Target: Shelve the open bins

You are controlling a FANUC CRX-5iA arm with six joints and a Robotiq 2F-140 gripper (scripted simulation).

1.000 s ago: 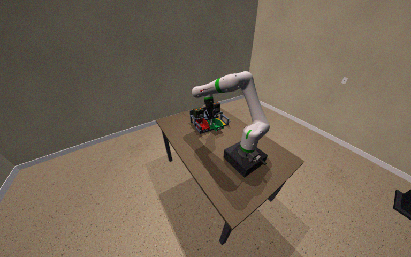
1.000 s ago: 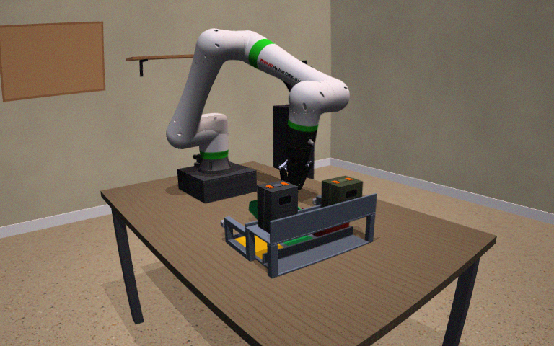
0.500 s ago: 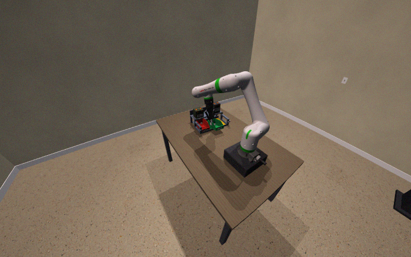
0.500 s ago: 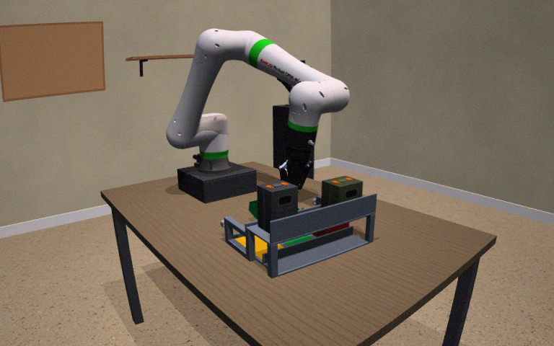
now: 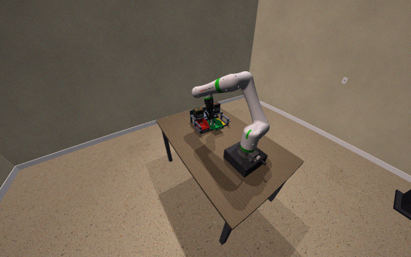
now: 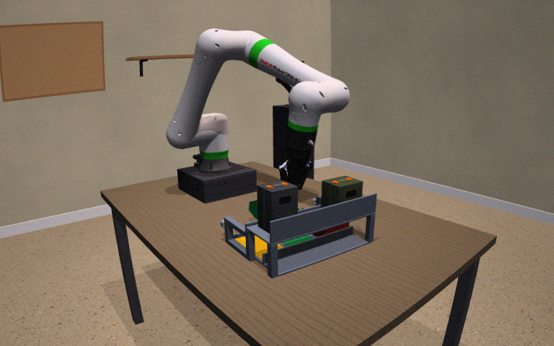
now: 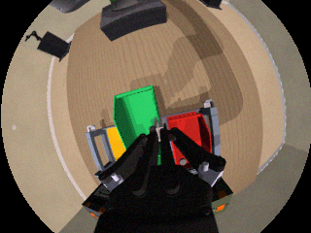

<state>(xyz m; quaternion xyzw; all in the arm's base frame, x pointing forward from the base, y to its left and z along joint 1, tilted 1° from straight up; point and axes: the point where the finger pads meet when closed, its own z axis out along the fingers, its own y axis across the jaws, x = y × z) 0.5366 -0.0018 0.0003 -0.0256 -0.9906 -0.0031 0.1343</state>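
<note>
The green bin is 50 mm to the right of my hand, 40 mm below it and 20 mm behind it. Also, from my hand: olive box 180 mm ahead, 60 mm to the left, 50 mm above; black box 170 mm to the right, 160 mm ahead, 60 mm above; red bin 80 mm ahead, 60 mm to the left, 60 mm below.
</note>
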